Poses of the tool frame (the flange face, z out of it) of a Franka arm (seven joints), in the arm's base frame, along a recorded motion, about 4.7 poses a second.
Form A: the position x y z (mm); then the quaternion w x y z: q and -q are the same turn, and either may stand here.
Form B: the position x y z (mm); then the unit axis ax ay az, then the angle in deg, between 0 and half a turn. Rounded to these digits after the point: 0 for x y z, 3 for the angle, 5 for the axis.
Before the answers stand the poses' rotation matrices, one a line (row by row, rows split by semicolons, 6 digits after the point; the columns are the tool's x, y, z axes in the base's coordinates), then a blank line. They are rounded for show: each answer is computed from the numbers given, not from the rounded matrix.
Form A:
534 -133 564 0.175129 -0.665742 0.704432 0.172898
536 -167 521 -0.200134 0.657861 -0.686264 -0.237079
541 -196 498 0.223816 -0.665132 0.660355 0.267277
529 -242 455 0.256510 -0.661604 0.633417 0.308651
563 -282 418 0.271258 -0.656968 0.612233 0.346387
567 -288 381 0.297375 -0.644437 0.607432 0.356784
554 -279 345 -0.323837 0.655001 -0.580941 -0.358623
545 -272 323 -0.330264 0.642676 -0.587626 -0.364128
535 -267 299 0.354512 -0.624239 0.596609 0.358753
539 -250 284 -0.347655 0.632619 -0.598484 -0.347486
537 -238 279 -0.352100 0.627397 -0.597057 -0.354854
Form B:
-0.052236 -0.998498 0.016522; -0.877380 0.053788 0.476771; -0.476944 0.010408 -0.878872
-0.054330 -0.997828 -0.037241; -0.808038 0.022024 0.588719; -0.586620 0.062077 -0.807480
-0.015012 -0.998088 -0.059953; -0.758805 -0.027675 0.650730; -0.651145 0.055261 -0.756939
0.007035 -0.996487 -0.083454; -0.679798 -0.065971 0.730426; -0.733365 0.051594 -0.677874
0.010375 -0.992354 -0.122984; -0.616514 -0.103181 0.780554; -0.787276 0.067723 -0.612871
0.007462 -0.995101 -0.098579; -0.570706 -0.085188 0.816723; -0.821120 0.050165 -0.568546
0.067794 -0.993305 -0.093537; -0.528763 -0.115274 0.840905; -0.846058 -0.007550 -0.533038
0.044213 -0.995823 -0.079889; -0.514789 -0.091243 0.852447; -0.856176 0.003437 -0.516673
0.030707 -0.999219 -0.024885; -0.490489 -0.036757 0.870672; -0.870906 -0.014530 -0.491235
0.042141 -0.998835 -0.023521; -0.515614 -0.041906 0.855796; -0.855784 -0.023937 -0.516779
0.035203 -0.999072 -0.024821; -0.499295 -0.039097 0.865549; -0.865716 -0.018077 -0.500208

534 -133 564 -0.67619 0.71549 0.17561 159.828
536 -167 521 -0.67145 0.70044 0.24197 156.910
541 -196 498 -0.68244 0.67754 0.27423 154.133
529 -242 455 -0.68451 0.65534 0.31934 150.274
563 -282 418 -0.68256 0.63608 0.35988 148.522
567 -288 381 -0.67497 0.63621 0.37369 145.400
554 -279 345 -0.69231 0.61403 0.37905 142.210
545 -272 323 -0.68088 0.62256 0.38577 141.430
535 -267 299 -0.66760 0.63805 0.38367 138.473
539 -250 284 -0.67471 0.63830 0.37060 139.312
537 -238 279 -0.67032 0.63791 0.37913 138.768

